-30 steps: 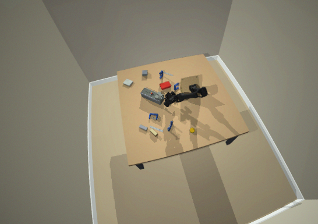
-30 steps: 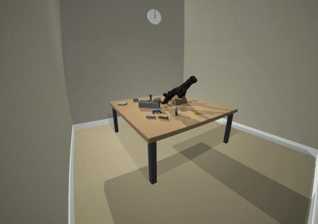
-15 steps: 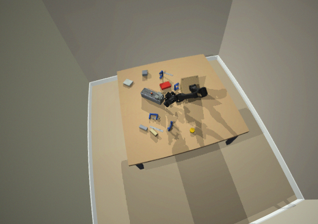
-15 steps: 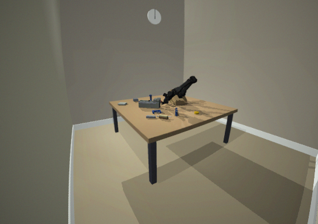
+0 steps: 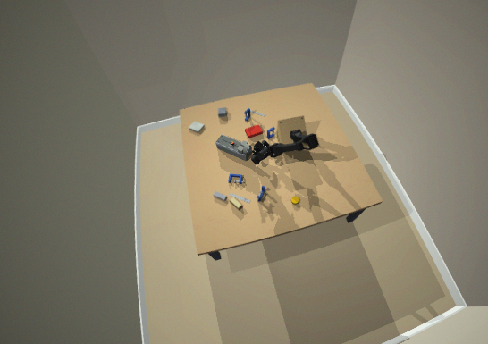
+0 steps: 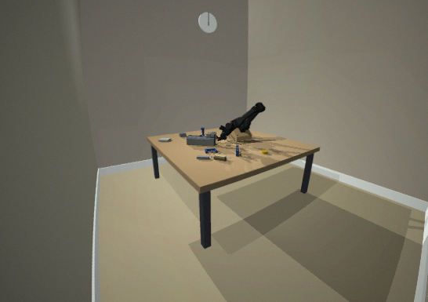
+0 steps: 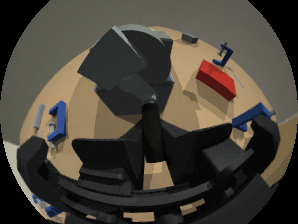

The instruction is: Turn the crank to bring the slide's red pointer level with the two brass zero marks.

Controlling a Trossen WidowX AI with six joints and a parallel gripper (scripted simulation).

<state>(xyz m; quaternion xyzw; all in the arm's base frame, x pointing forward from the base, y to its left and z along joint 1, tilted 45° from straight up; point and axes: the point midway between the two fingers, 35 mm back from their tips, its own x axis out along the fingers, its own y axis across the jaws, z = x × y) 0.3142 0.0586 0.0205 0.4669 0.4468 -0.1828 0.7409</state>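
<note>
Now: the dark crank handle 10 mm behind my gripper tip, 10 mm to the left of it and 30 mm above it. The rest, counted from my gripper tip: red pointer: 130 mm ahead, 100 mm to the right, 40 mm above; tan block: 210 mm ahead, 340 mm to the left, 20 mm below; yellow disc: 170 mm behind, 420 mm to the left, 30 mm below.
</note>
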